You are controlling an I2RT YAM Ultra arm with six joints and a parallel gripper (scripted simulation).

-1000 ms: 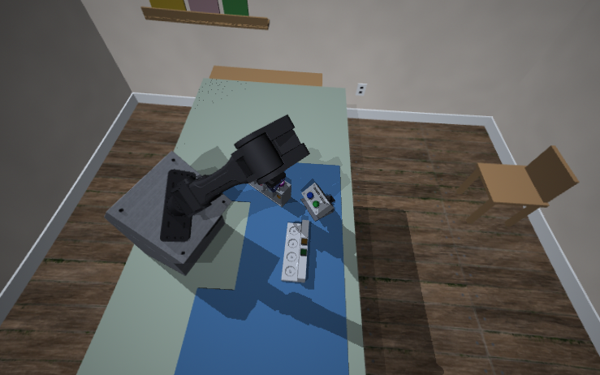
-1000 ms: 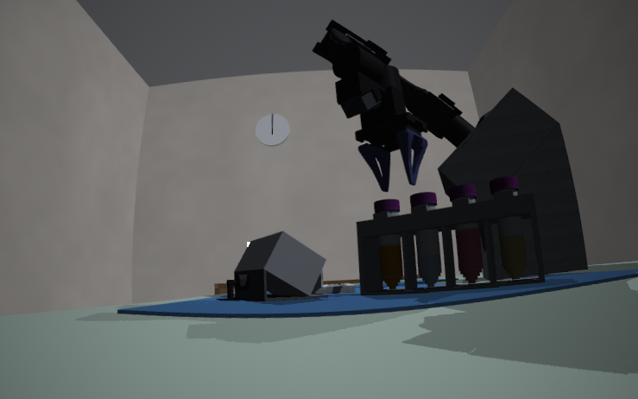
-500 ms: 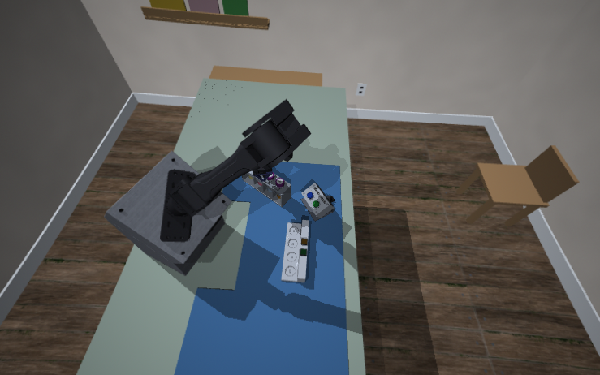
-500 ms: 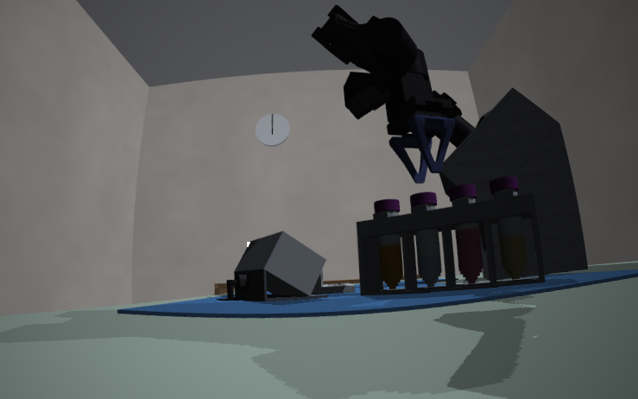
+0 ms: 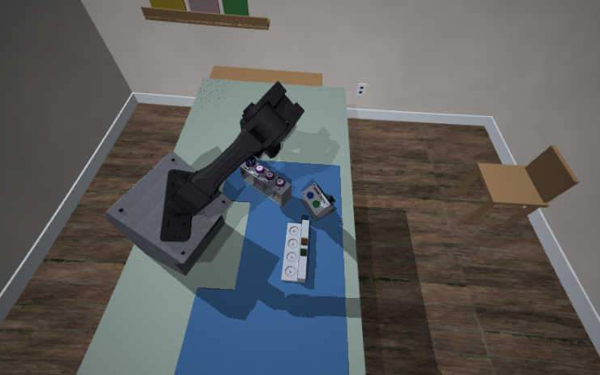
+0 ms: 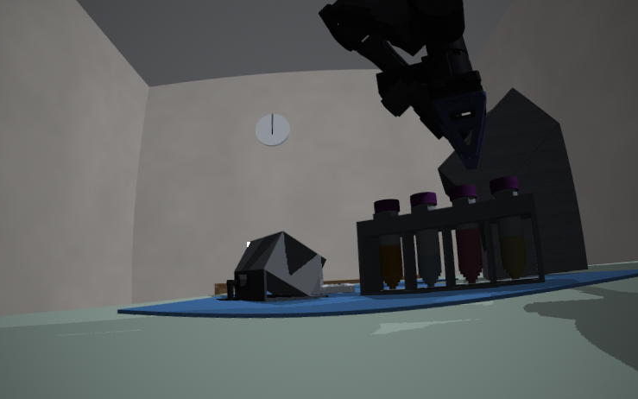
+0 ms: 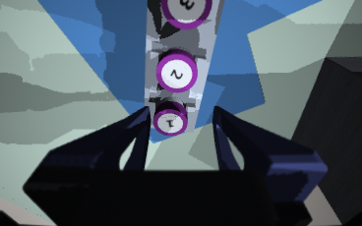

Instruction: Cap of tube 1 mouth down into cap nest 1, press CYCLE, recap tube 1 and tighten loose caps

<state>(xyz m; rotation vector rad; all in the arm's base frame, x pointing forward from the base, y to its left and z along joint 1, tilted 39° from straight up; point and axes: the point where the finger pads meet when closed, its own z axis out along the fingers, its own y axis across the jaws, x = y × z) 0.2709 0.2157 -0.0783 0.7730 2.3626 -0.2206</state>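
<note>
Now: hand 40 mm above the threaded neck of tube 1, 30 mm to the right of it and 20 mm past it. Also, from my hand: green ready key: 200 mm ahead, 190 mm to the right, 90 mm below; key desk: 210 mm ahead, 170 mm to the right, 110 mm below; blue cycle key: 190 mm ahead, 140 mm to the right, 90 mm below.
</note>
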